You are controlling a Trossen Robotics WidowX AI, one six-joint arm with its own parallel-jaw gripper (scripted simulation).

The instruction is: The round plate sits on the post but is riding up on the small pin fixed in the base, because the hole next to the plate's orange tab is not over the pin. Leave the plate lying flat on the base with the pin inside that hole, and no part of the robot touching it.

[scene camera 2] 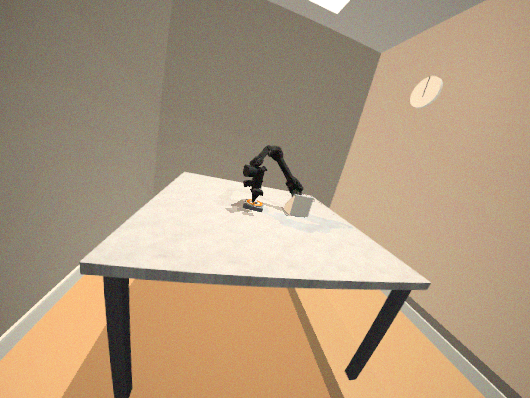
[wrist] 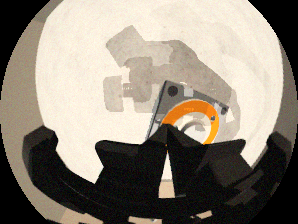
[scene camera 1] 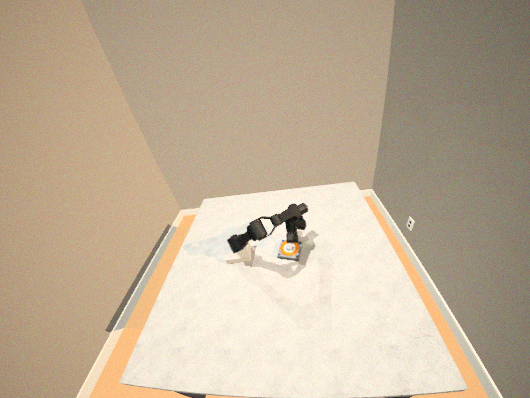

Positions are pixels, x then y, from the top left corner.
Scene:
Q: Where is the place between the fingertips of the gripper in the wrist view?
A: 165, 126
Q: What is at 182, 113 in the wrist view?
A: A plate.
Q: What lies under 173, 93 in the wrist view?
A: A base.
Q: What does the gripper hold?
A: Nothing.

